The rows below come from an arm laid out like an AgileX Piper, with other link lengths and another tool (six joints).
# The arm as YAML. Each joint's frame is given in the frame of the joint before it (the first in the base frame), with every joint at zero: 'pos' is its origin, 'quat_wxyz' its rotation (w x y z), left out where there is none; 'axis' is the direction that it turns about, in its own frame. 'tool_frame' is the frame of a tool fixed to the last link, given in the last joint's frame.
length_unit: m
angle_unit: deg
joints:
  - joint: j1
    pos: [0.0, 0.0, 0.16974]
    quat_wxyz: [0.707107, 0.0, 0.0, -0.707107]
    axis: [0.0, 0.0, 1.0]
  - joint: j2
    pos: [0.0, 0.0, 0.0]
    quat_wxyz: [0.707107, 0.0, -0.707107, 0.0]
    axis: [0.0, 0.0, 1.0]
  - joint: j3
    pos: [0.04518, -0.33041, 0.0]
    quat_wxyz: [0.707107, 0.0, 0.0, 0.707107]
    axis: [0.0, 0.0, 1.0]
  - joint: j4
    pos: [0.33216, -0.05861, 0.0]
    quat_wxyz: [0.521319, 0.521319, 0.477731, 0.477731]
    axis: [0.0, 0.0, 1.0]
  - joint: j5
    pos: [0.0, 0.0, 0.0]
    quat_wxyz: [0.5, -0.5, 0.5, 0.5]
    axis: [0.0, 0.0, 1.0]
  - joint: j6
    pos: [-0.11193, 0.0, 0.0]
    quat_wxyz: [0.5, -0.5, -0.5, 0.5]
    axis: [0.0, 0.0, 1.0]
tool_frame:
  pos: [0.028, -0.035, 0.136]
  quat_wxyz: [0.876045, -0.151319, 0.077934, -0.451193]
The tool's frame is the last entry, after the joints.
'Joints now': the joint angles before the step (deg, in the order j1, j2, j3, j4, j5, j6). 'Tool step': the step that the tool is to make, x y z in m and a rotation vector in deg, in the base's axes. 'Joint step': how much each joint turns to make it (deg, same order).
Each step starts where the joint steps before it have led.
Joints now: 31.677, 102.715, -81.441, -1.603, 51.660, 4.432
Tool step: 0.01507, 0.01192, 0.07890, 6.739, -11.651, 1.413
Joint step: 0.000, -5.934, 0.001, 0.291, -7.552, -1.472
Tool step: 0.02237, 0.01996, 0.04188, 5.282, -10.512, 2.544
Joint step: 0.000, -0.625, -0.001, 1.312, -11.124, -3.523
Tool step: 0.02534, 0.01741, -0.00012, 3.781, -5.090, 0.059
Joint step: 0.000, 3.168, 0.000, 0.984, -9.483, -0.520
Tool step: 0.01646, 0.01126, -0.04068, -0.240, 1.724, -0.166
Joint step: 0.000, 5.078, -0.722, 0.946, -2.761, -0.244
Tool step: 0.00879, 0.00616, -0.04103, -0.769, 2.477, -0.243
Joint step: 0.000, 4.163, -0.254, 0.800, -1.397, -0.116
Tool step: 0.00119, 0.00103, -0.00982, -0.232, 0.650, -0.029
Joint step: 0.001, 0.906, 0.000, 0.251, -0.230, -0.112
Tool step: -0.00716, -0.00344, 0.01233, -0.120, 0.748, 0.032
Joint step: 0.000, -1.740, -0.050, 0.259, 2.494, 0.001
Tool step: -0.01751, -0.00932, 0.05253, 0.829, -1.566, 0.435
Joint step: -0.001, -5.794, 0.000, 0.101, 4.042, -0.374
